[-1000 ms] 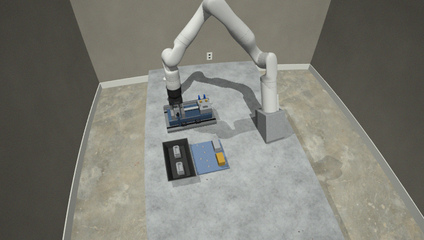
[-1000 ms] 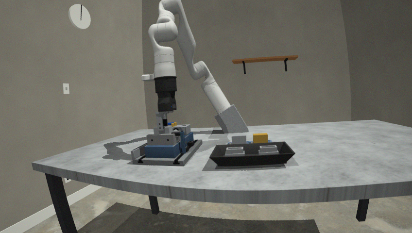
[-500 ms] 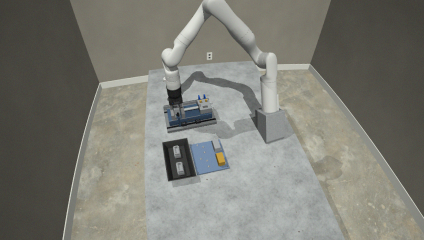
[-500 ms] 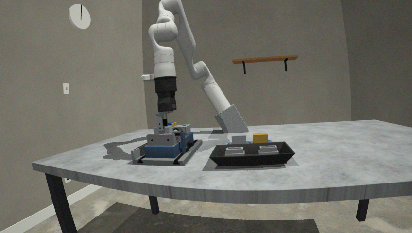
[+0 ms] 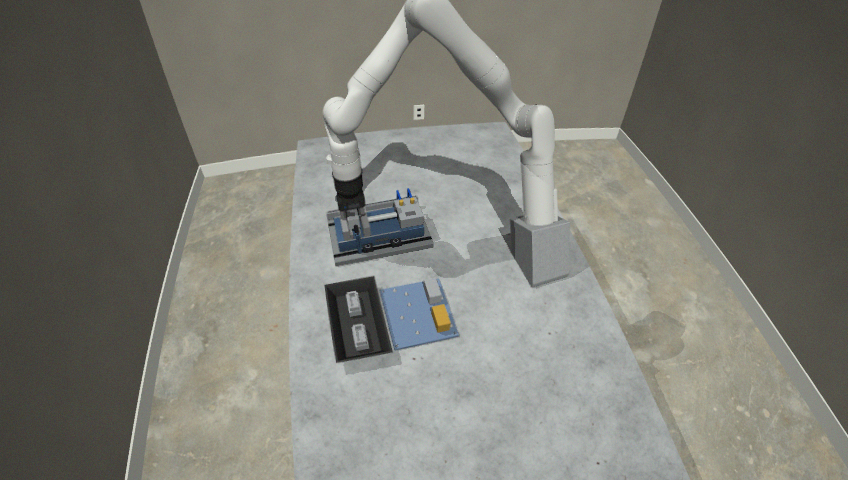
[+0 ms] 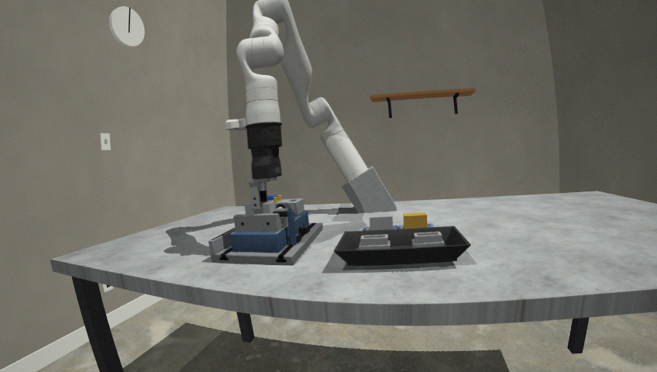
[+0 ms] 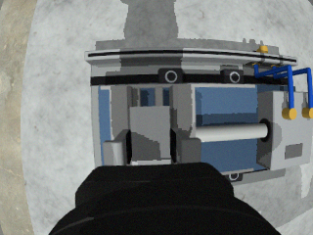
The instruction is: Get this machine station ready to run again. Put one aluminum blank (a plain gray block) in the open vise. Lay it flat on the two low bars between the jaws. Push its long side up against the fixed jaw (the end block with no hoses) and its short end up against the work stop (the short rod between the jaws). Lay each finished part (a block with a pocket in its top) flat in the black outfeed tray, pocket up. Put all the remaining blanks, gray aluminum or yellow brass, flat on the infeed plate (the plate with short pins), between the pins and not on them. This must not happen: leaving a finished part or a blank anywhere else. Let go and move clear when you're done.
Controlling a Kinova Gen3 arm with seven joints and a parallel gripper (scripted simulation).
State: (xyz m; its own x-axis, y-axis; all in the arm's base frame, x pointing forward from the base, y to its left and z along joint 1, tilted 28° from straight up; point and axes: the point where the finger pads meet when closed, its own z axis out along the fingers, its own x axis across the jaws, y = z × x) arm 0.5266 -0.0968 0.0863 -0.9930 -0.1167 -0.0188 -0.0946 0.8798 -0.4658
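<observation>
Now: hand 70 mm past the vise, 10 mm to the left of it and 80 mm above it. Round my hand: yellow brass blank: 200 mm behind, 330 mm to the left, 100 mm below.
</observation>
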